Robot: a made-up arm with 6 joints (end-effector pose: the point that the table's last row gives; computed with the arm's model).
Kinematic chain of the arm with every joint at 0, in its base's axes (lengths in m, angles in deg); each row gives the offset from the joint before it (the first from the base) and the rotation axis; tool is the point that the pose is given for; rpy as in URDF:
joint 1: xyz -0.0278 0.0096 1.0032 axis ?
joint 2: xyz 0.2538 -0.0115 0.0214 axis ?
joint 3: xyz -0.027 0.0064 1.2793 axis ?
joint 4: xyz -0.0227 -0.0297 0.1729 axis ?
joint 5: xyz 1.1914 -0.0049 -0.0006 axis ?
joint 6: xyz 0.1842 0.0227 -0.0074 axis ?
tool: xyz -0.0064 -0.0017 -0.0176 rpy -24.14 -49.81 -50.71
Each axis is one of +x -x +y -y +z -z.
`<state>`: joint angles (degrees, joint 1 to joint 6).
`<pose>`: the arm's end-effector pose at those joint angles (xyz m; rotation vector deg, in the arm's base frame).
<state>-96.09 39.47 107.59 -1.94 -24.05 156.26</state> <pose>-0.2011 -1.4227 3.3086 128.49 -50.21 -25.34</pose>
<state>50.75 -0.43 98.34 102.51 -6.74 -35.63</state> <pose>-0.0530 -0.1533 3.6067 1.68 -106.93 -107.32</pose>
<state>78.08 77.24 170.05 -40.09 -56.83 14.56</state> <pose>0.1797 1.3746 2.5751 40.25 -68.45 27.55</pose>
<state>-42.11 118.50 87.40 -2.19 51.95 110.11</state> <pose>1.9100 -1.7936 0.0452 171.23 39.87 34.72</pose>
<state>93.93 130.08 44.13 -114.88 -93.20 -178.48</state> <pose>-0.2560 1.5958 -0.9256 36.40 -55.90 85.30</pose>
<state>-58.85 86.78 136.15 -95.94 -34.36 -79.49</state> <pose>1.1799 -1.8491 2.2591 93.36 4.67 -32.53</pose>
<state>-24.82 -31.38 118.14 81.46 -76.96 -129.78</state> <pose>-1.5080 0.4724 2.6179 139.42 -87.83 -63.36</pose>
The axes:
joint 1: +z
joint 2: +y
joint 3: -y
joint 4: -x
joint 5: -y
joint 6: -x

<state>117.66 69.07 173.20 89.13 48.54 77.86</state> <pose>-0.5518 0.8120 2.7186 5.26 76.44 147.35</pose>
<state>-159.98 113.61 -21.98 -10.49 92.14 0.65</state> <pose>-0.8294 -0.2276 -0.5443 11.74 -86.49 129.17</pose>
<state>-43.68 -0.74 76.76 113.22 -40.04 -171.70</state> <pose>0.0935 -0.3030 3.6257 57.10 -112.85 -101.23</pose>
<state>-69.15 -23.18 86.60 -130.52 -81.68 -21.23</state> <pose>-0.2876 0.9374 3.1873 -18.68 -43.25 1.28</pose>
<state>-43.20 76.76 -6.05 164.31 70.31 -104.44</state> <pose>1.1596 -1.1385 0.1211 -20.96 46.52 36.81</pose>
